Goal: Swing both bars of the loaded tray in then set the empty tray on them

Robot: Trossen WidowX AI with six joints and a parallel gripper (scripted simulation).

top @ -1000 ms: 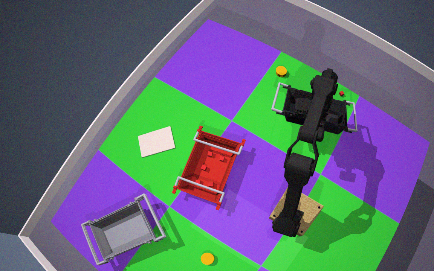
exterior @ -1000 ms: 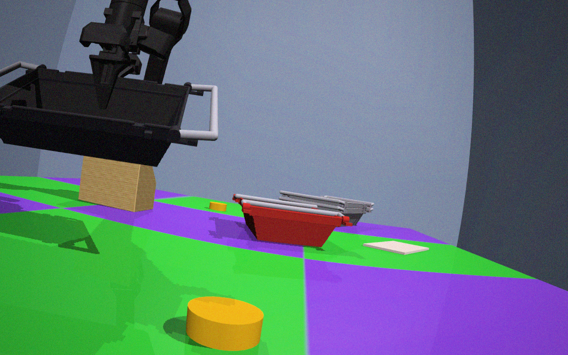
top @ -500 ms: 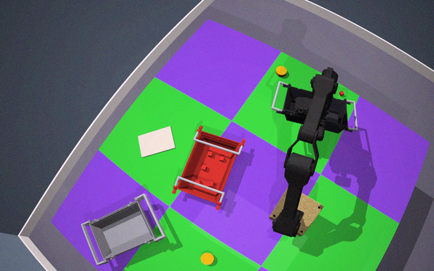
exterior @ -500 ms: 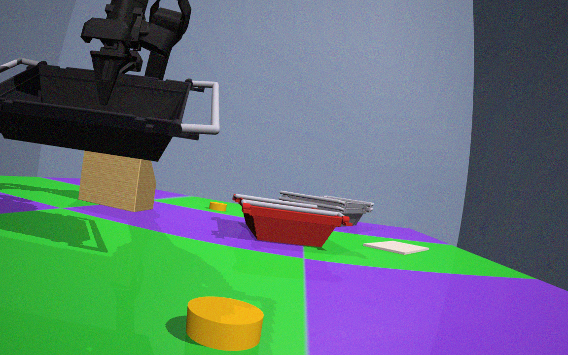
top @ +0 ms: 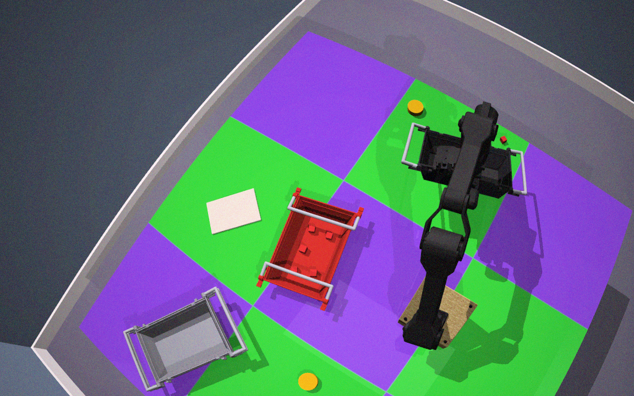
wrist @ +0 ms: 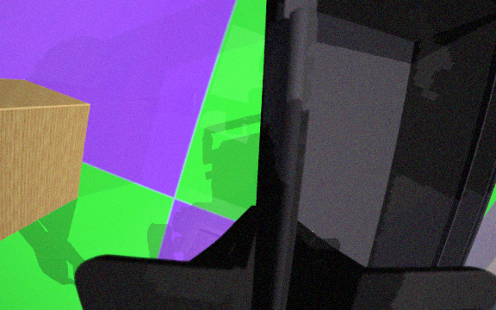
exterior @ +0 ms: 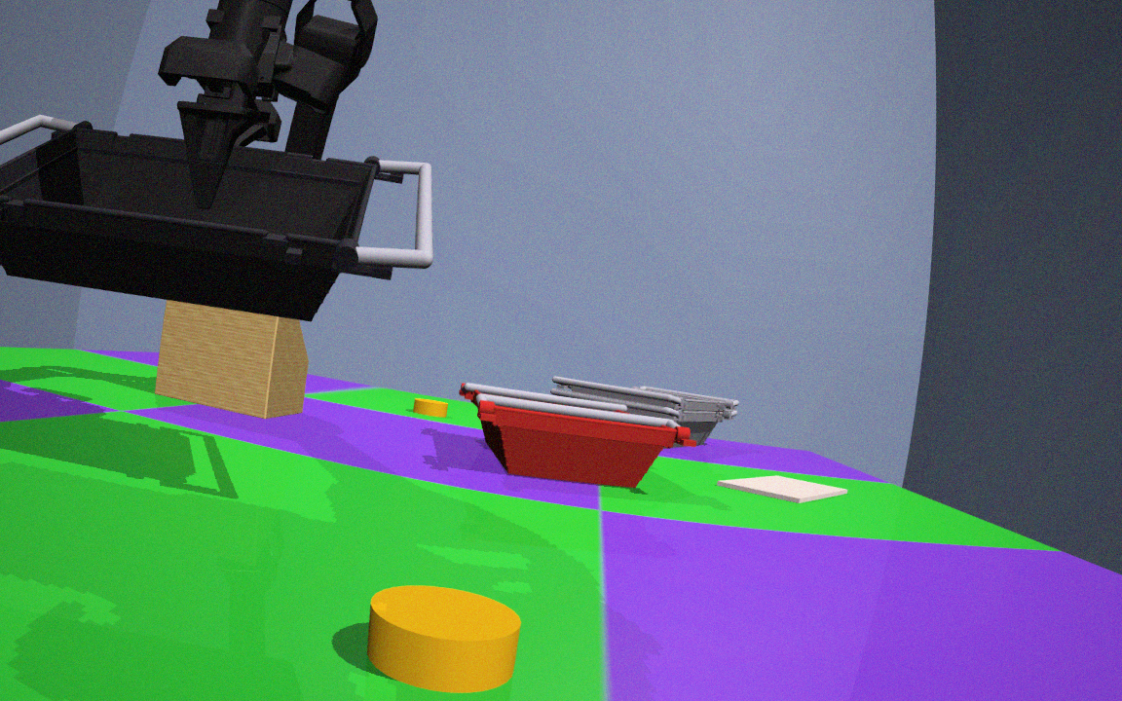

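Right now the black tray is 1 cm ahead of my gripper tip and 7 cm to the right of it. The rest, counted from my gripper tip: white card 56 cm ahead, 27 cm to the left, 17 cm below; small red cube 7 cm behind, 29 cm to the right, 17 cm below.
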